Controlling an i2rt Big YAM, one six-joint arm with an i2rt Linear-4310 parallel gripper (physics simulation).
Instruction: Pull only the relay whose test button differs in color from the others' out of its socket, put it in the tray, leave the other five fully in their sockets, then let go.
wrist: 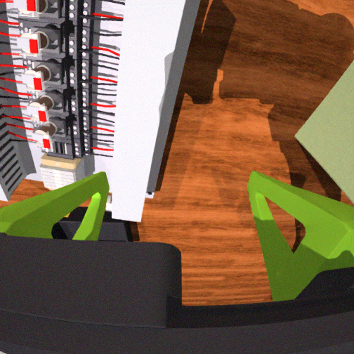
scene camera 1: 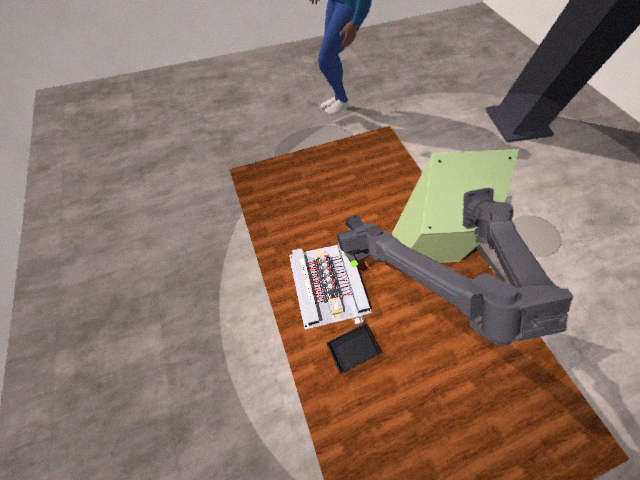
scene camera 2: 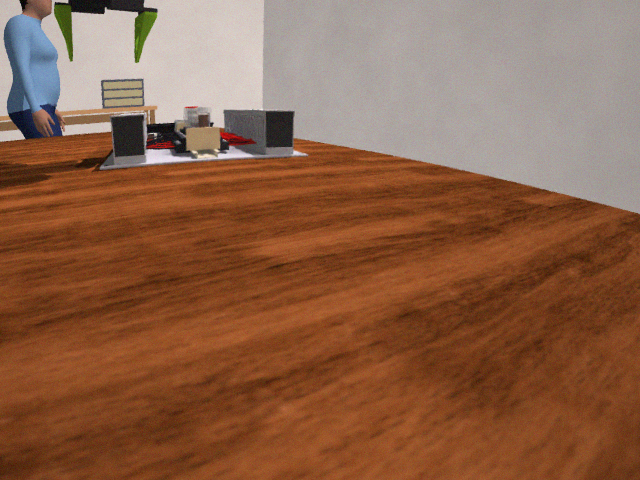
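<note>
A small clear-and-white relay [scene camera 1: 358, 320] [wrist: 109, 199] lies on the table between the socket board [scene camera 1: 323, 319] [scene camera 2: 165, 158] and the black tray [scene camera 1: 333, 358] [wrist: 131, 231]. Its button colour is too small to tell, and the wrist view shows a sliver of it. Several red-button relays [wrist: 37, 82] [scene camera 1: 327, 271] [scene camera 2: 191, 114] stand in the socket row. Socket slots [wrist: 60, 147] show near the tan end block. My gripper [scene camera 1: 356, 262] [scene camera 2: 103, 60] [wrist: 177, 178] is open and empty, well above the board's robot-side edge. Its left finger hides part of the tray in the wrist view.
Tall grey wiring ducts [scene camera 1: 356, 289] [scene camera 2: 279, 131] [wrist: 142, 100] flank the socket row, with red and black wires between. A light-green pedestal [scene camera 1: 465, 180] [wrist: 330, 125] bears the arm. A person [scene camera 1: 333, 62] [scene camera 2: 33, 67] stands beyond the table. A dark post [scene camera 1: 558, 67] rises at the back right.
</note>
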